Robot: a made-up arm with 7 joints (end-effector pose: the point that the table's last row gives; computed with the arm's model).
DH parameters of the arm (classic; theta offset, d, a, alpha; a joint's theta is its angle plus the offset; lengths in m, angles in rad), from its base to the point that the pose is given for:
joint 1: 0 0.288 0 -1.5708
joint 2: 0 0 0 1.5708
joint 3: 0 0.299 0.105 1.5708
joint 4: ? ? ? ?
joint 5: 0 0.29 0 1.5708
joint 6: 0 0 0.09 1.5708
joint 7: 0 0 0 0
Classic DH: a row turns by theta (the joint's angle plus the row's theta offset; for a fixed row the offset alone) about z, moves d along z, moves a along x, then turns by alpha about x.
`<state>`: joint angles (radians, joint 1 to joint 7).
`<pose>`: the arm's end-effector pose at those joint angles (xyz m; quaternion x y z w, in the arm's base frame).
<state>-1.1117 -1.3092 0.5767 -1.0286 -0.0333 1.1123 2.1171</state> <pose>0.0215 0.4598 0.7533 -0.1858 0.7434 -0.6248 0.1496</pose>
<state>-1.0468 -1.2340 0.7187 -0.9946 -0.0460 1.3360 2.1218</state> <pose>0.0221 0.4856 0.7503 -0.2898 0.6625 -0.6600 0.2037</pose>
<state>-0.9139 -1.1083 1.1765 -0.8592 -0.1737 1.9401 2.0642</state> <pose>-0.0623 0.5785 0.6698 -0.5328 0.3195 -0.6890 0.3733</pose>
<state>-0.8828 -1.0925 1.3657 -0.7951 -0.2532 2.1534 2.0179</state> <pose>-0.1230 0.5988 0.6208 -0.5848 0.1568 -0.6686 0.4317</pose>
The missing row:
joint 4: 0 0 -0.062 -1.5708
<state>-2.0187 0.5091 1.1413 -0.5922 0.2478 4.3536 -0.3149</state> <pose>-0.0210 -0.3364 0.7108 -0.2913 -0.2471 0.7618 0.5233</pose>
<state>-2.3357 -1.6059 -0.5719 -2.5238 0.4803 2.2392 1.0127</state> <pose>-0.1176 0.2251 0.6118 0.2304 0.6485 -0.7255 0.0058</pose>
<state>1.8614 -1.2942 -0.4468 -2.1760 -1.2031 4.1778 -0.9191</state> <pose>0.1399 -0.1131 0.6535 0.2695 -0.0851 -0.9573 0.0609</pose>
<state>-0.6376 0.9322 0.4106 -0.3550 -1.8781 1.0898 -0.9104</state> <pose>0.5300 -0.3566 0.5552 0.7567 -0.1119 -0.4610 0.4498</pose>
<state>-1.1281 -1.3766 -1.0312 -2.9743 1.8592 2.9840 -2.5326</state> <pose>-0.1884 -0.0891 0.3140 0.4894 -0.4877 0.6521 0.3120</pose>
